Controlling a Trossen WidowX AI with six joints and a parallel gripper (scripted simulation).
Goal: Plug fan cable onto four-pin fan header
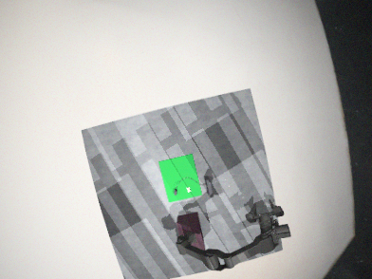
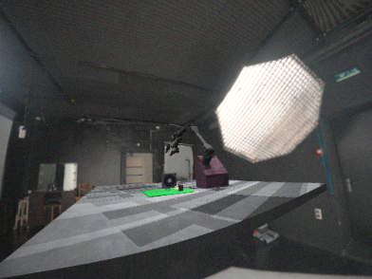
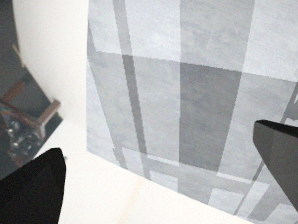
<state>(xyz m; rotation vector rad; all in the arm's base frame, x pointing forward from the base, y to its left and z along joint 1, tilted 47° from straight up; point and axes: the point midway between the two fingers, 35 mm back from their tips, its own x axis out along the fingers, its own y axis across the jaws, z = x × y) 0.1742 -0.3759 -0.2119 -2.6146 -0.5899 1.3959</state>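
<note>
The fan cable plug is 49 cm to the left of my gripper tip, 28 cm below it and 6 cm ahead of it. From my gripper tip the other things lie so: black fan 27 cm to the left, 25 cm below, 7 cm ahead; green board 44 cm to the left, 32 cm below, 15 cm ahead; white four-pin header 40 cm to the left, 30 cm below, 6 cm ahead.
</note>
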